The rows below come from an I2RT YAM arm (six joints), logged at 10 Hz.
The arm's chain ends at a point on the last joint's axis. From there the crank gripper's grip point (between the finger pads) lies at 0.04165 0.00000 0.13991 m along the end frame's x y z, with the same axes.
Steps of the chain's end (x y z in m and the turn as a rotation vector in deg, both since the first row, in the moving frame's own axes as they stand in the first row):
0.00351 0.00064 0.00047 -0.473 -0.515 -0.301
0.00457 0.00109 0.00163 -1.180 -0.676 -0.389
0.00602 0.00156 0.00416 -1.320 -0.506 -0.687
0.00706 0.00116 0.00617 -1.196 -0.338 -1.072
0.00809 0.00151 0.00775 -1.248 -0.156 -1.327
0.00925 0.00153 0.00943 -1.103 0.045 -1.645
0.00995 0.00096 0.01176 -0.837 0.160 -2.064
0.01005 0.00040 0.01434 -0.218 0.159 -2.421
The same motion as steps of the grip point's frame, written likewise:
0.00225 0.00158 0.00083 -0.473 -0.515 -0.301
0.00293 0.00370 0.00208 -1.180 -0.676 -0.389
0.00480 0.00430 0.00449 -1.320 -0.506 -0.687
0.00625 0.00331 0.00639 -1.196 -0.338 -1.072
0.00773 0.00360 0.00784 -1.248 -0.156 -1.327
0.00938 0.00303 0.00938 -1.103 0.045 -1.645
0.01035 0.00150 0.01164 -0.837 0.160 -2.064
0.01041 -0.00084 0.01423 -0.218 0.159 -2.421

